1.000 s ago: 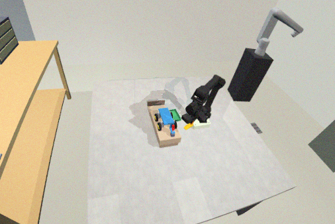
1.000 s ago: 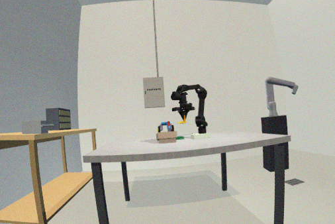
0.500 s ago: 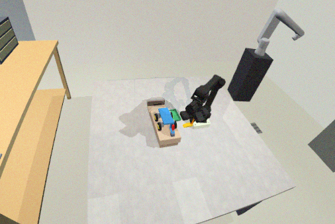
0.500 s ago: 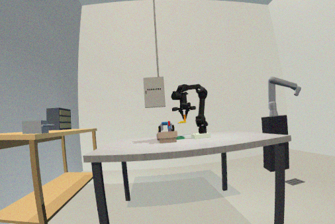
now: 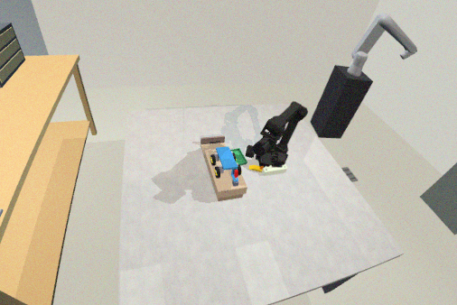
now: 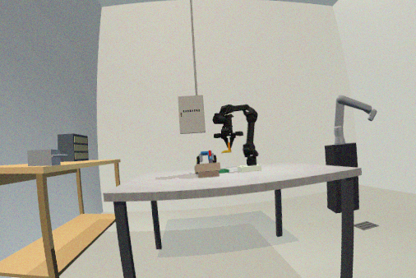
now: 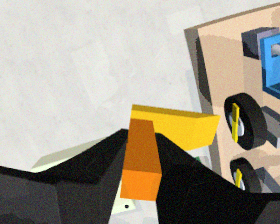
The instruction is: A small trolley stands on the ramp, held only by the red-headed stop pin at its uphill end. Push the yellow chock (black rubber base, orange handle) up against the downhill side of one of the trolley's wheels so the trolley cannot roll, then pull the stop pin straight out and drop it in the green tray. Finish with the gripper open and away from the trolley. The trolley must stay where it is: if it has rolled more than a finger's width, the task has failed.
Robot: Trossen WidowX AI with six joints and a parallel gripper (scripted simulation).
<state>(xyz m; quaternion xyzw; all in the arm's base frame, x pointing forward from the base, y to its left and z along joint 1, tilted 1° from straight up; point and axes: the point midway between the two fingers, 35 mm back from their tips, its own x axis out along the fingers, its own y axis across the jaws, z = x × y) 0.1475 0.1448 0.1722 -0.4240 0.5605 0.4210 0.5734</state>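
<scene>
Now: gripper tip 20 mm short of the yellow chock, 10 mm to the left of it and 10 mm above it. Also, from my gripper tip: blue trolley: 160 mm ahead, 70 mm to the right, 60 mm below; red-headed stop pin: 130 mm ahead, 40 mm below, 30 mm to the left; green tray: 220 mm to the right, 180 mm below, 70 mm ahead.
</scene>
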